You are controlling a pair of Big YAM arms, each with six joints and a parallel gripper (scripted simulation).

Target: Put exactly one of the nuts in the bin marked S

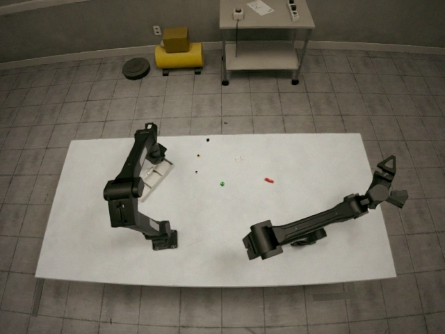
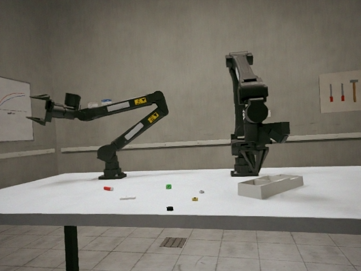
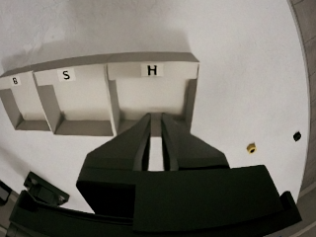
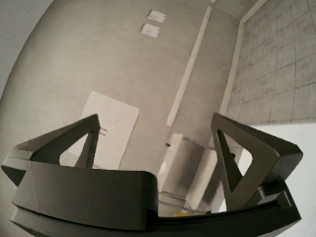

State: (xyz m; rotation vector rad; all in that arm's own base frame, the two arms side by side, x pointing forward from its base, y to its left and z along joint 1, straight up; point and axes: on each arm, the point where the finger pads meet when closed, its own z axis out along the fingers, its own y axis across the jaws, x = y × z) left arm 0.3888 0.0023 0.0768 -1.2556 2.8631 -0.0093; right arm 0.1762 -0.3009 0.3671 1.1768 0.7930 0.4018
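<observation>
My left hand is 70 mm past the bin, 60 mm above it and 50 mm to the right of it. Also, from my left hand: grey nut (180 mm to the right, 70 mm below, 30 mm behind); black nut (240 mm to the right, 160 mm ahead, 70 mm below); yellow nut (190 mm to the right, 70 mm below, 60 mm ahead).
</observation>
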